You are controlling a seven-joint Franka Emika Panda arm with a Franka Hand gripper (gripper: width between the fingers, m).
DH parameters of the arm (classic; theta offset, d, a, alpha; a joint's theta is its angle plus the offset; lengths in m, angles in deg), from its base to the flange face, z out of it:
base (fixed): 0 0 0 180
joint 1: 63.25 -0.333 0 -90
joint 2: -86.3 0 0 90
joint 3: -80.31 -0.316 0.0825 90
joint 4: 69.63 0 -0.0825 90
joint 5: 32.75 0.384 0 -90
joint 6: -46.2 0 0.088 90
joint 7: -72.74 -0.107 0 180
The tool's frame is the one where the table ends.
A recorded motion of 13 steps. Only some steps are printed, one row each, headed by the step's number.
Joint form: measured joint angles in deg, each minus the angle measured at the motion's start. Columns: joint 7, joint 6, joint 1, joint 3, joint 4, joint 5, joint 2.
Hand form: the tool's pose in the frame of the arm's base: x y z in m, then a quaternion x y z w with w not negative. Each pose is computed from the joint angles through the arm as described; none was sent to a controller.
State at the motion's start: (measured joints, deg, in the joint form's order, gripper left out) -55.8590 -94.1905 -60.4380 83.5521 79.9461 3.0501 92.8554
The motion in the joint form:
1: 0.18 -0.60 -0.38 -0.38 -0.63 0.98 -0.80
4: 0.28 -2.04 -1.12 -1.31 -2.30 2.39 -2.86
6: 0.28 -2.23 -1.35 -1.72 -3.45 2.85 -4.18
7: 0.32 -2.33 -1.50 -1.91 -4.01 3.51 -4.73
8: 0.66 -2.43 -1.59 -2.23 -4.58 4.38 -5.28
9: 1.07 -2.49 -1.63 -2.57 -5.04 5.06 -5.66
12: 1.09 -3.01 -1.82 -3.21 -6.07 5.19 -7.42
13: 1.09 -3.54 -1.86 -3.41 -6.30 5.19 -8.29
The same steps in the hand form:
1: 0.4283 -0.0400 0.2872 -0.14397 0.96975 0.18153 0.07679
4: 0.4403 -0.0305 0.2843 -0.14608 0.96923 0.17982 0.08316
6: 0.4472 -0.0264 0.2819 -0.14764 0.96881 0.18096 0.08288
7: 0.4505 -0.0241 0.2814 -0.14596 0.96848 0.18329 0.08459
8: 0.4540 -0.0212 0.2809 -0.14591 0.96767 0.18635 0.08720
9: 0.4568 -0.0184 0.2810 -0.14771 0.96670 0.18870 0.08981
12: 0.4627 -0.0128 0.2742 -0.15189 0.96658 0.18783 0.08583
13: 0.4640 -0.0117 0.2693 -0.15203 0.96716 0.18587 0.08334

